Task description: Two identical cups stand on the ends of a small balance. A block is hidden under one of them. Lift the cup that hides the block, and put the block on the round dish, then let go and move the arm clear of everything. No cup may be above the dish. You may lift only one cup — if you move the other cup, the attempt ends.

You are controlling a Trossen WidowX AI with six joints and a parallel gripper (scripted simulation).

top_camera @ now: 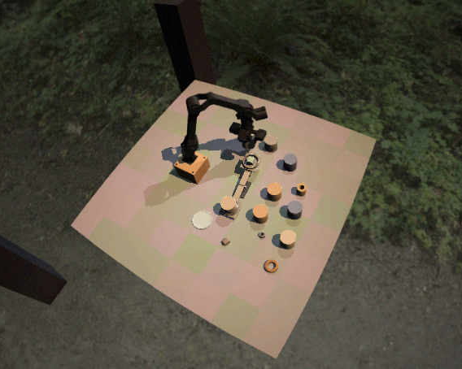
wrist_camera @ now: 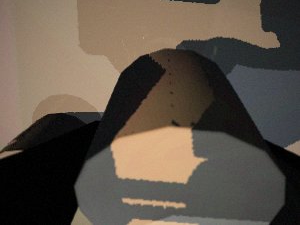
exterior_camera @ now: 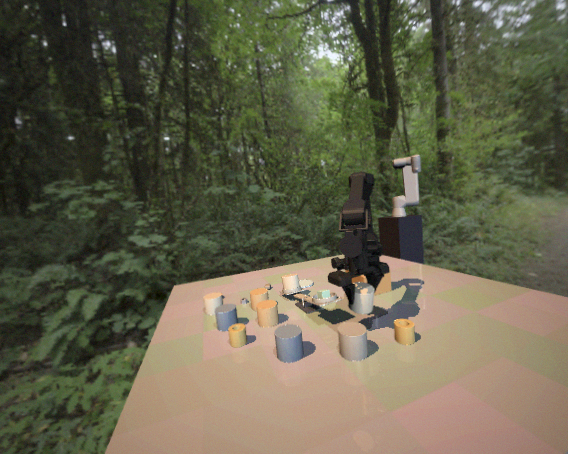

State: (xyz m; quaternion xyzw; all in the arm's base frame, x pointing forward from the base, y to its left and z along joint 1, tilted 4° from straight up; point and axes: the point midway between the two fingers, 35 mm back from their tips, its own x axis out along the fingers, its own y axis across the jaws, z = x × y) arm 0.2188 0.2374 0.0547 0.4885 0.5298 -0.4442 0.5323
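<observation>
Now: gripper tip 380 mm to the left of the cup, 100 mm short of it and 30 mm above it. From my gripper tip the other things lie so: balance (230 mm to the right, 90 mm ahead, 50 mm below); nut (400 mm to the right, 310 mm ahead, 80 mm below); round dish (470 mm to the right, 90 mm below, 10 mm ahead).
</observation>
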